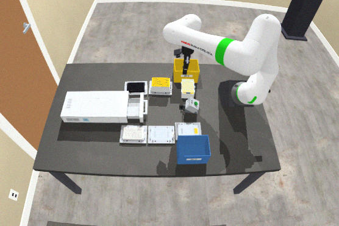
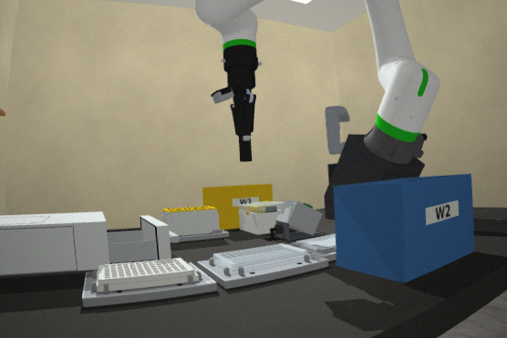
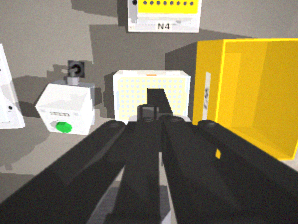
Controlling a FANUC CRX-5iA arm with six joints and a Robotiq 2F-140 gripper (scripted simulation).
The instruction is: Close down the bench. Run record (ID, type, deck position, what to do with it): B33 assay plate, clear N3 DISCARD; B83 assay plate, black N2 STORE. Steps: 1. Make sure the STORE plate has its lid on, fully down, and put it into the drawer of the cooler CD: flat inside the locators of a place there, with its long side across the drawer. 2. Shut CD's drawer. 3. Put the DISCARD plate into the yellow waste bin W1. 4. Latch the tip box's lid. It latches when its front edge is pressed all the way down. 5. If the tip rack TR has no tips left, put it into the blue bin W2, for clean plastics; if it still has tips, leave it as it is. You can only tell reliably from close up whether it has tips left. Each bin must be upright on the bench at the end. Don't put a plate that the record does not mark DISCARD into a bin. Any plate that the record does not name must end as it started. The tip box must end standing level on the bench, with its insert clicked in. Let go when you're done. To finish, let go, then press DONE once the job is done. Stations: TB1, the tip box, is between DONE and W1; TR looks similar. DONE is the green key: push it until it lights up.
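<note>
Right now my hand is 160 mm above the clear tip box lid and 40 mm past it. From my hand the other things lie so: yellow tip box insert (160 mm below, 40 mm behind); then tip rack TR (160 mm below, 150 mm ahead, 40 mm to the right); then tip box TB1 (170 mm below, 40 mm behind).
</note>
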